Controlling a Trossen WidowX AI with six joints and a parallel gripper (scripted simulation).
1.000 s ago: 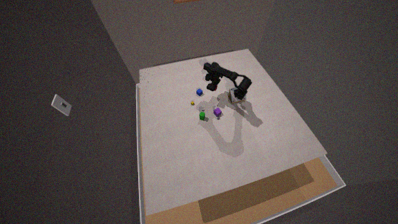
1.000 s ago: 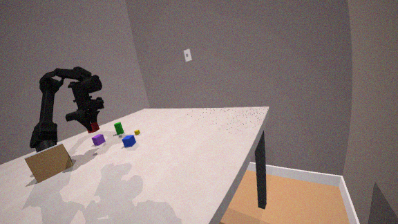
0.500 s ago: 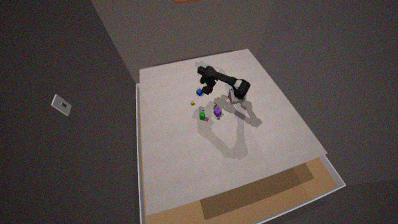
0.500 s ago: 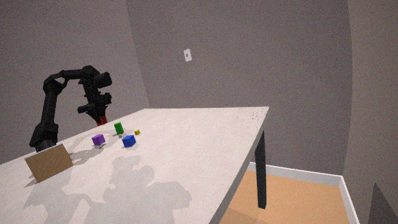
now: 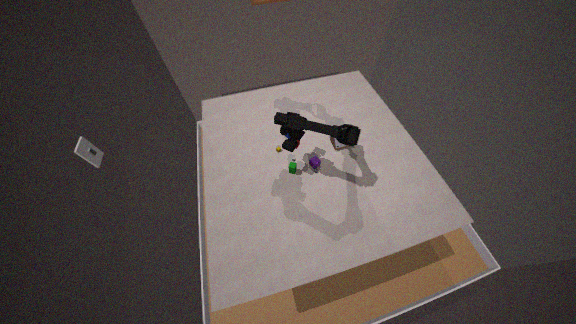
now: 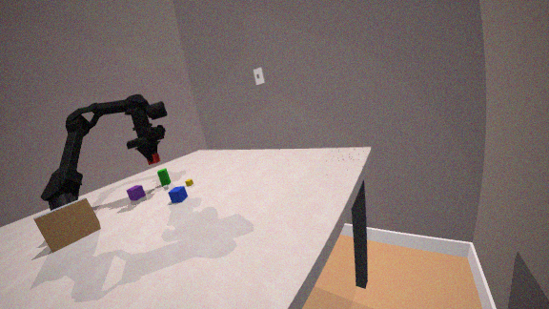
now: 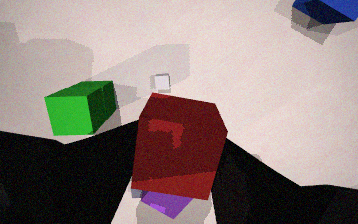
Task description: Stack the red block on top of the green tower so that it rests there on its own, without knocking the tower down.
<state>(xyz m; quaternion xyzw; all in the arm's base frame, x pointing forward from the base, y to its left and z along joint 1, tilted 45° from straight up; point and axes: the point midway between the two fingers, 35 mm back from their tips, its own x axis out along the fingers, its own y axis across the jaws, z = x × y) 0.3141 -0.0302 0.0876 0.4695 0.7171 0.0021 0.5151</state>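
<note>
My gripper tip is now 100 mm past the purple block, 70 mm to the right of it and 110 mm above it. The rest, counted from my gripper tip: red block 10 mm above; small yellow cube 80 mm ahead, 70 mm to the right, 120 mm below; blue cube 170 mm to the right, 110 mm below.
</note>
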